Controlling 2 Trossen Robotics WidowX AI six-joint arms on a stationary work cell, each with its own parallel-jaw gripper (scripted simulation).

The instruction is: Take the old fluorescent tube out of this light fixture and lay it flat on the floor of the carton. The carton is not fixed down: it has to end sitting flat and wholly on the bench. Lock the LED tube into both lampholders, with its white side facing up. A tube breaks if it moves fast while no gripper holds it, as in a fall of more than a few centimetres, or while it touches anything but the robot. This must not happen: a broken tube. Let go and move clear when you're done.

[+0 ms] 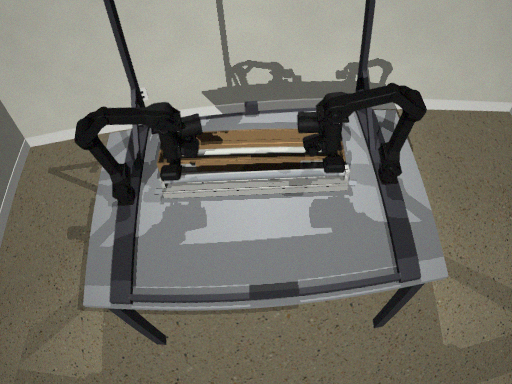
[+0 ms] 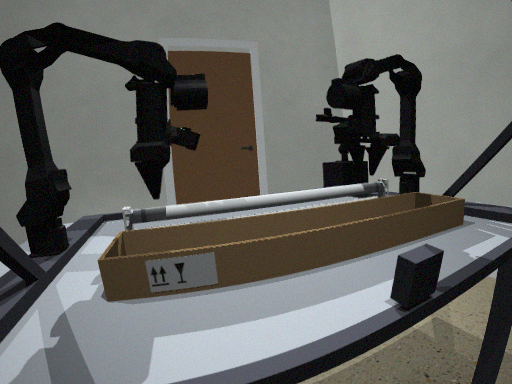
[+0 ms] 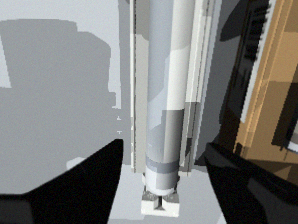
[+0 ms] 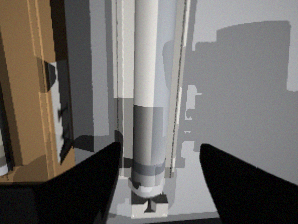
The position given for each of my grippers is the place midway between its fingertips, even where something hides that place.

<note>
I see my left gripper (image 2: 157, 196), my right gripper (image 2: 365, 174), an LED tube (image 1: 293, 173), a carton (image 2: 394, 220), an old fluorescent tube (image 1: 299, 149) and a light fixture (image 1: 327, 183).
The carton is seen too in image 1 (image 1: 274, 161), in image 3 (image 3: 258, 70) and in image 4 (image 4: 43, 51). My left gripper also shows in image 1 (image 1: 329, 166) and in image 3 (image 3: 164, 148). My right gripper also shows in image 1 (image 1: 178, 173) and in image 4 (image 4: 160, 150).
</note>
